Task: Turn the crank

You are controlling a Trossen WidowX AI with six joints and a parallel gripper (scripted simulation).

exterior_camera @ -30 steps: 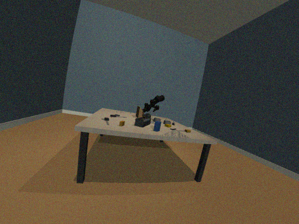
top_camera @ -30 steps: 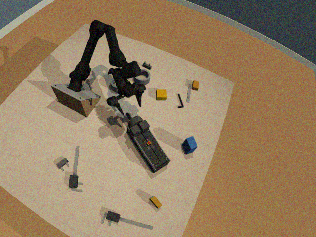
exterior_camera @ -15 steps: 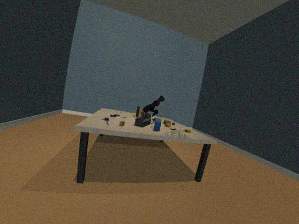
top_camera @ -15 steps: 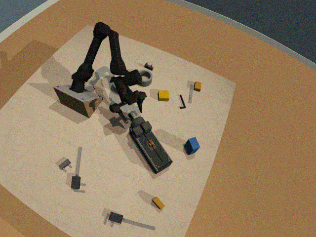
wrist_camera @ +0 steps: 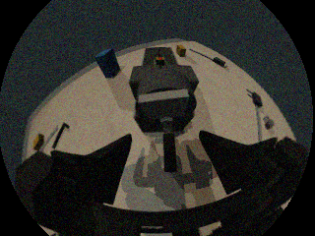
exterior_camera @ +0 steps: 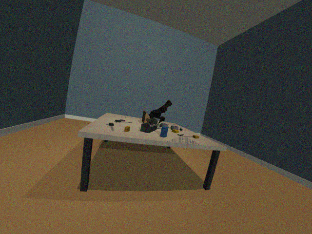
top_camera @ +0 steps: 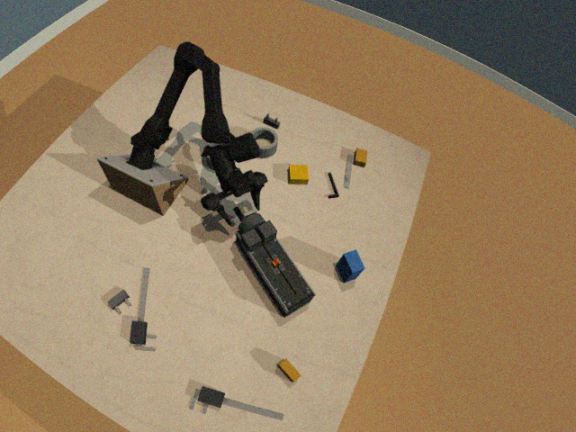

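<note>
Now: the crank handle 20 mm behind my gripper tip, 10 mm to the left of it and 10 mm below it. Round my gripper tip: yellow block: 250 mm to the left, 80 mm ahead, 60 mm below; red pointer: 130 mm ahead, 100 mm to the right, 10 mm above; black hex key: 240 mm to the left, 210 mm ahead, 70 mm below.
</note>
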